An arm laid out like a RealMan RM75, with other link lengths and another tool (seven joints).
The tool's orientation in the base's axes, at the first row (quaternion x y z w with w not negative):
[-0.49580, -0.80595, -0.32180, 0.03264]
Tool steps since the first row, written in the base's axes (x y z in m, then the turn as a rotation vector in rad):
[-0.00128, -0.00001, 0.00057, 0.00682, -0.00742, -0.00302]
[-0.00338, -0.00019, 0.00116, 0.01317, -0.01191, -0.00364]
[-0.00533, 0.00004, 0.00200, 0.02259, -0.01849, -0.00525]
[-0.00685, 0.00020, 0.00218, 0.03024, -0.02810, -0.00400]
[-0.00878, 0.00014, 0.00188, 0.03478, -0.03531, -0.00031]
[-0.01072, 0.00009, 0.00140, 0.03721, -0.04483, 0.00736]
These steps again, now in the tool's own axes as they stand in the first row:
[0.00085, -0.00078, -0.00080, -0.01035, 0.00189, 0.00012]
[0.00199, -0.00227, -0.00192, -0.01729, 0.00544, -0.00018]
[0.00347, -0.00339, -0.00298, -0.02778, 0.01040, -0.00002]
[0.00443, -0.00450, -0.00344, -0.03866, 0.01439, -0.00426]
[0.00525, -0.00624, -0.00375, -0.04520, 0.01774, -0.00995]
[0.00602, -0.00808, -0.00391, -0.05099, 0.02059, -0.02061]

